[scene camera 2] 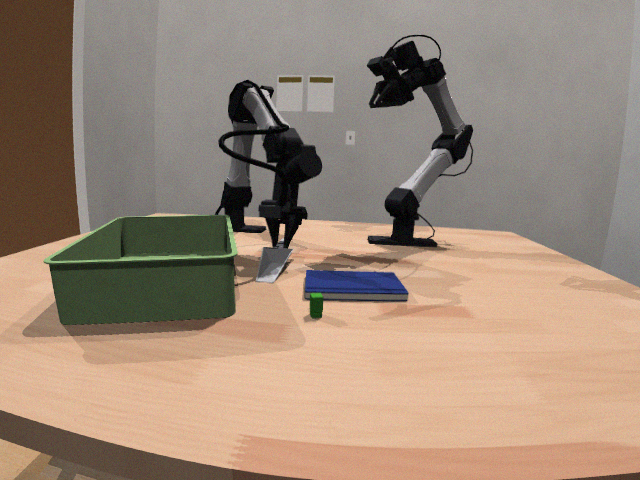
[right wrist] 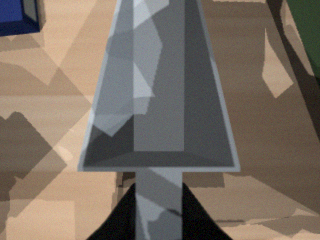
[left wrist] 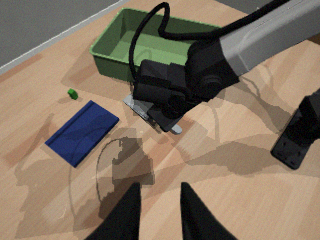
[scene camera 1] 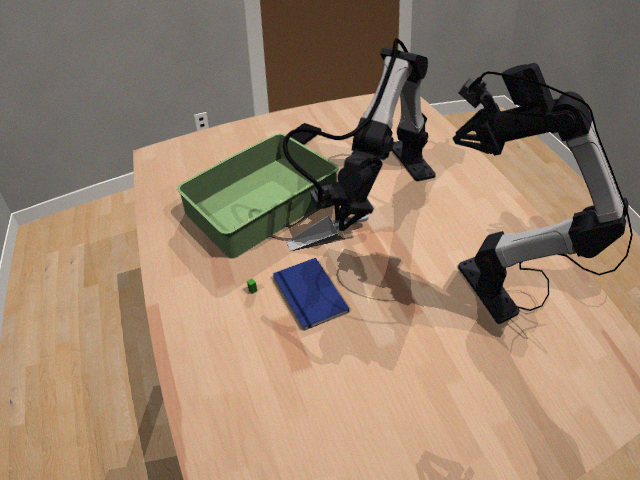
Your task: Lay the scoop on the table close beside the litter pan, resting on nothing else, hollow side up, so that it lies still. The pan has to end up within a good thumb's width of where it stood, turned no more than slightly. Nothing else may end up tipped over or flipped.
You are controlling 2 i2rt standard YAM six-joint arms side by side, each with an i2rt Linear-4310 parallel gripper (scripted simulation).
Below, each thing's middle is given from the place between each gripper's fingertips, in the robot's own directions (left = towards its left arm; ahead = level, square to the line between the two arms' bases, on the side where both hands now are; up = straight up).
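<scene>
Grey scoop (scene camera 1: 325, 230): my right hand (scene camera 1: 339, 227) 30 mm short of it, 10 mm above it. From my right hand: blue notebook (scene camera 1: 313, 298) 120 mm ahead, 170 mm to the left, 20 mm below; green litter pan (scene camera 2: 166, 284) 180 mm ahead, 170 mm to the right, 10 mm above. Going by their middles, of the things named here the grey scoop is nearest to my right hand.
Grey scoop: 220 mm ahead of my left hand (scene camera 1: 455, 138), 180 mm to the right, 360 mm below. Also from my left hand: blue notebook 310 mm ahead, 10 mm to the right, 370 mm below; green litter pan 370 mm ahead, 350 mm to the right, 340 mm below.
</scene>
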